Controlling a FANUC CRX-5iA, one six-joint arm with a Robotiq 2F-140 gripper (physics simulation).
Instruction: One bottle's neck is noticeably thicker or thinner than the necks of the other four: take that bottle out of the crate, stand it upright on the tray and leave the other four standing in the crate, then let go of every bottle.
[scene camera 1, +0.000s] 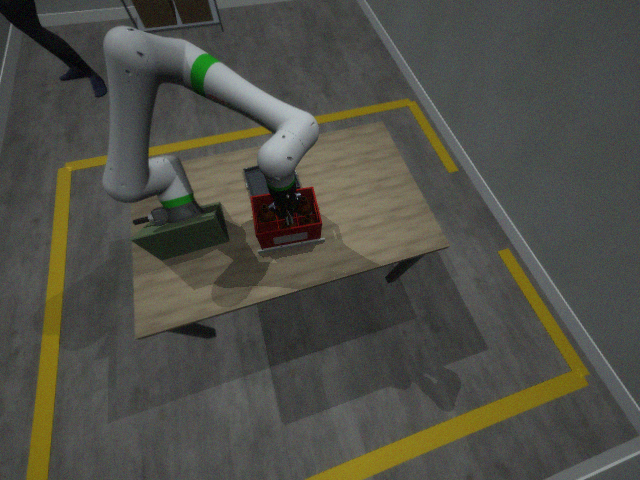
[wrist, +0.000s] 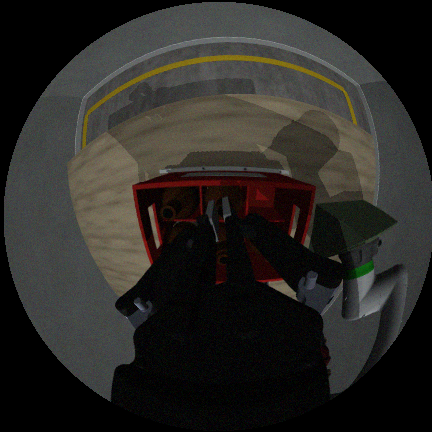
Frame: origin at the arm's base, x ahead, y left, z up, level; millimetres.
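Where they show: gripper, fingertip midpoint: (scene camera 1: 289, 221) (wrist: 220, 207); arm's base, link origin: (scene camera 1: 185, 216) (wrist: 355, 246).
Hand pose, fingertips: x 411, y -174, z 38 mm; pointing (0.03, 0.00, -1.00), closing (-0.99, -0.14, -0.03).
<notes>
Each offset is from my fingertips to the top centre of the thing. "spot": to the spot under its first point. Level surfaces: height alone.
The red crate @(0 mm ahead, 53 mm left, 11 mm up) (scene camera 1: 264, 238) (wrist: 165, 181) holds brown bottles. In the wrist view, one bottle @(81 mm ahead, 1 mm left, 1 mm down) (wrist: 168, 212) is in the upper left compartment, another @(4 mm back, 7 mm left, 1 mm down) (wrist: 222, 194) in the upper middle one, and part of a third bottle neck @(spot: 6 mm ahead, 92 mm left, 1 mm down) (wrist: 222, 258) shows lower down; the gripper hides the others. The upper right compartment shows no bottle. My gripper (scene camera 1: 289, 220) (wrist: 220, 207) points down into the crate over the upper middle bottle. Its fingers are shut to a narrow gap, with no bottle plainly held. Neck thicknesses cannot be compared. The grey tray @(spot: 86 mm back, 346 mm left, 159 mm down) (scene camera 1: 256, 183) lies behind the crate, partly hidden by the arm.
A green wedge-shaped block (scene camera 1: 186, 238) (wrist: 350, 225) stands at the arm's base, left of the crate in the scene view. A pale bar @(spot: 9 mm back, 51 mm right, 147 mm down) (scene camera 1: 292, 246) (wrist: 225, 170) lies along the crate's front side. The wooden table @(164 mm down) (scene camera 1: 361, 180) carries them. A person's legs (scene camera 1: 51, 49) show at the upper left.
</notes>
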